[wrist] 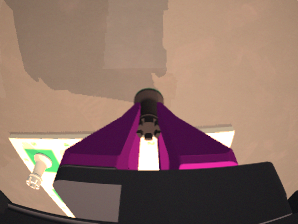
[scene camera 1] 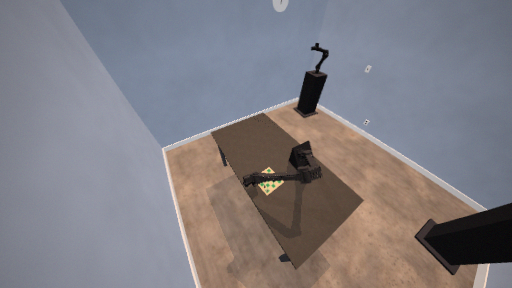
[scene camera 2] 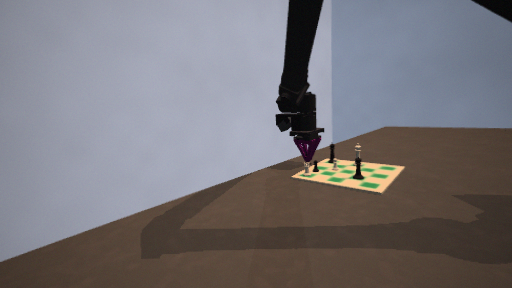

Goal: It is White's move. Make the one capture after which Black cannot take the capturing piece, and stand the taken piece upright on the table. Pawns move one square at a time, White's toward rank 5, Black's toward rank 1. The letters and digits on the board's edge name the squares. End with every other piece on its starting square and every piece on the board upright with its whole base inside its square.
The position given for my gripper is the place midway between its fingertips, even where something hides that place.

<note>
In view: my gripper (scene camera 2: 308, 161), a cream chessboard (wrist: 53, 146) and a black pawn (wrist: 148, 126).
My gripper also shows in the wrist view (wrist: 148, 110).
</note>
